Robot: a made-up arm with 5 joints.
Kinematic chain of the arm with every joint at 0, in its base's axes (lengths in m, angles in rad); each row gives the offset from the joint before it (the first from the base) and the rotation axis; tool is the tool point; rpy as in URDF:
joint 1: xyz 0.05 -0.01 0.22 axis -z
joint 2: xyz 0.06 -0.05 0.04 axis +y
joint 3: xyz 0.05 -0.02 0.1 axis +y
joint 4: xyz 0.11 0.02 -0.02 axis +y
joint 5: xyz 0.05 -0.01 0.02 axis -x
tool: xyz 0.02 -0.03 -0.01 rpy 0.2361 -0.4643 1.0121
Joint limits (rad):
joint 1: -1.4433..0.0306
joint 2: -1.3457..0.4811
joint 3: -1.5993..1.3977
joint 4: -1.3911..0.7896
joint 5: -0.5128..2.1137
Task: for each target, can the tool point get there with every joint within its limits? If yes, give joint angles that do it. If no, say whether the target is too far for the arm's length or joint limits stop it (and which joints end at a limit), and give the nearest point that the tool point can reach.
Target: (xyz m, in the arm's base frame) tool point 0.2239 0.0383 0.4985
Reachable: yes | joints -0.8025 -0.1843 -0.6062 -0.9202 0.2361
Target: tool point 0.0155 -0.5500 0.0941
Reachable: no: too far | nearest point 0.0365 -0.2217 0.3217 | short by 0.400 m
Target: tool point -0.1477 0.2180 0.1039
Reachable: no: joint limits stop it (at a limit: joint 1, joint 2, joint 4, joint 5) | nearest point 0.1274 0.1763 0.1321 | short by 0.280 m
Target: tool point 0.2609 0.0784 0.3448
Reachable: yes | joints -0.8076 -0.3832 0.9053 -0.9948 0.1756
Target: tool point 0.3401 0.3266 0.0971
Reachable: no: too far | nearest point 0.2539 0.2266 0.2011 | short by 0.168 m
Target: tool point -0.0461 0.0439 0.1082
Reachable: no: joint limits stop it (at a limit: joint 1, joint 2, joint 4, joint 5) | nearest point 0.1104 0.0442 0.1484 | short by 0.162 m
